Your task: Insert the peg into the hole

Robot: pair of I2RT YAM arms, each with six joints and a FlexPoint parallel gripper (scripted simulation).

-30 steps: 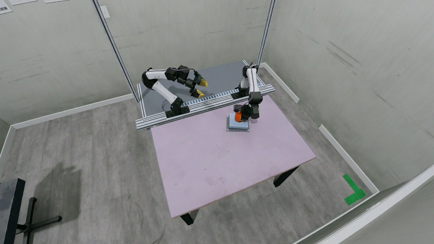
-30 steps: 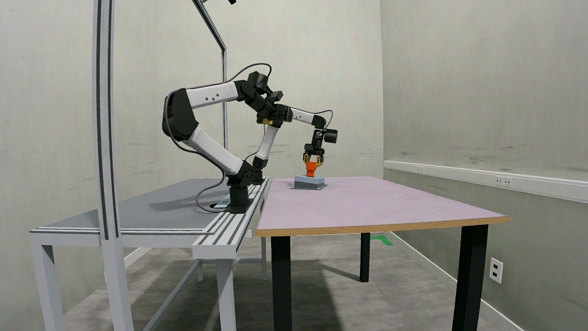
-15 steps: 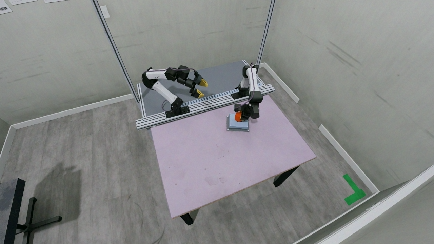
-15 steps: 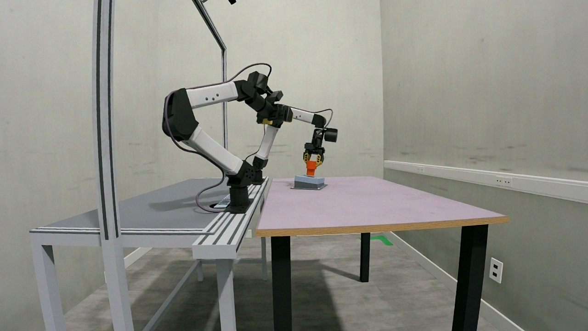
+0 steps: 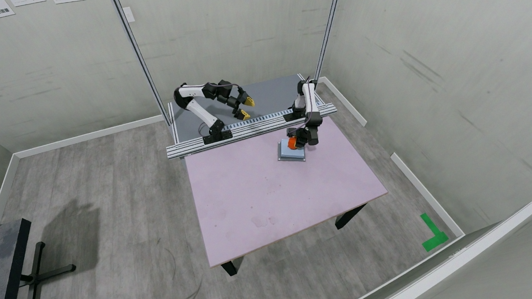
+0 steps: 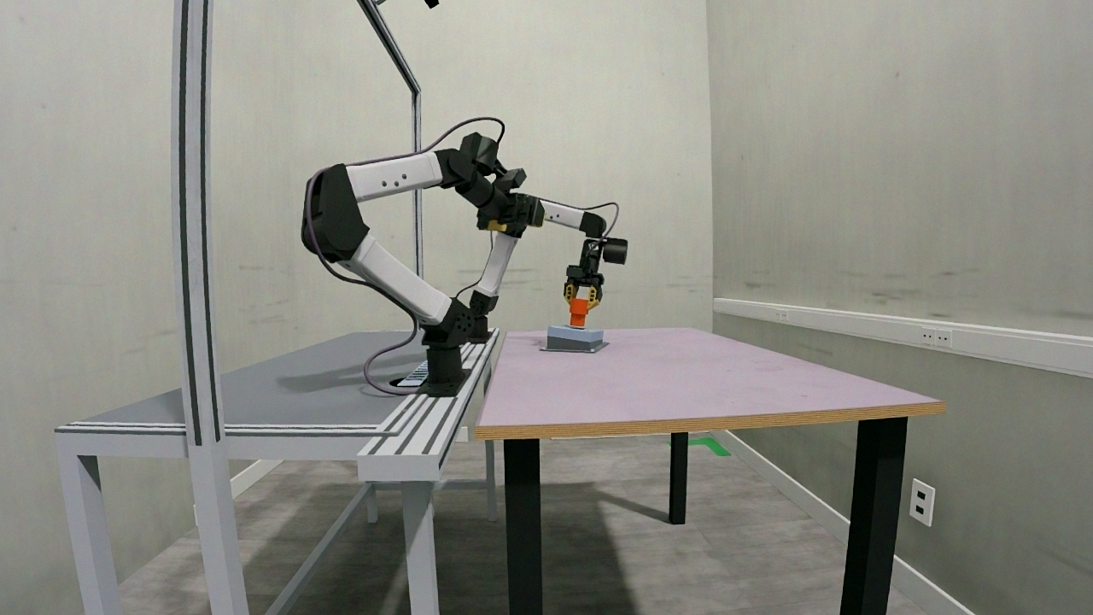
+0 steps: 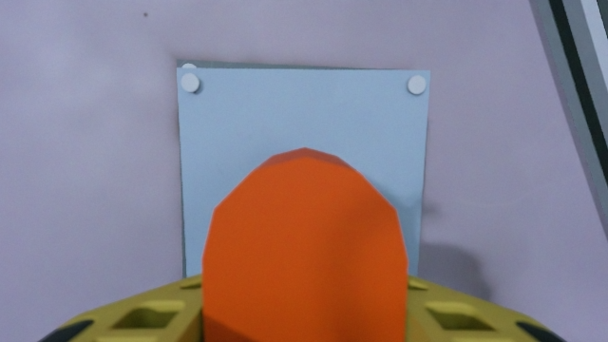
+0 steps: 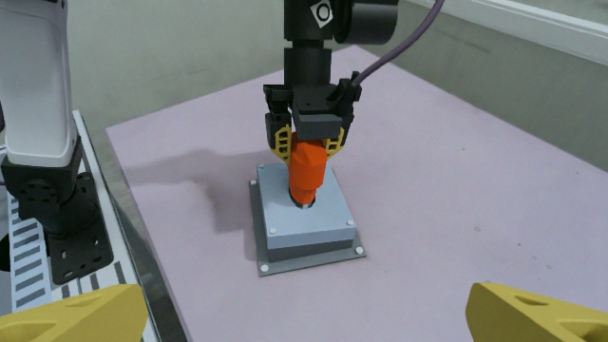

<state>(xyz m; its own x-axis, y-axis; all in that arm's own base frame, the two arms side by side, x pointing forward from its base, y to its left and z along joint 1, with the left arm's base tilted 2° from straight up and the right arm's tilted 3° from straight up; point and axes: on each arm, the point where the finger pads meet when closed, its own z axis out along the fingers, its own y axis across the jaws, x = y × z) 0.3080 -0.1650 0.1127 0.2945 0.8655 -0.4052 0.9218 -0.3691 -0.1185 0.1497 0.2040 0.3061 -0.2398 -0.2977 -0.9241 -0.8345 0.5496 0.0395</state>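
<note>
My left gripper is now 1 cm past the light blue plate, 1 cm to the left of it and 8 cm above it. Also, from my left hand: orange peg (2 cm below); then grey base (1 cm behind, 1 cm to the right, 9 cm below).
</note>
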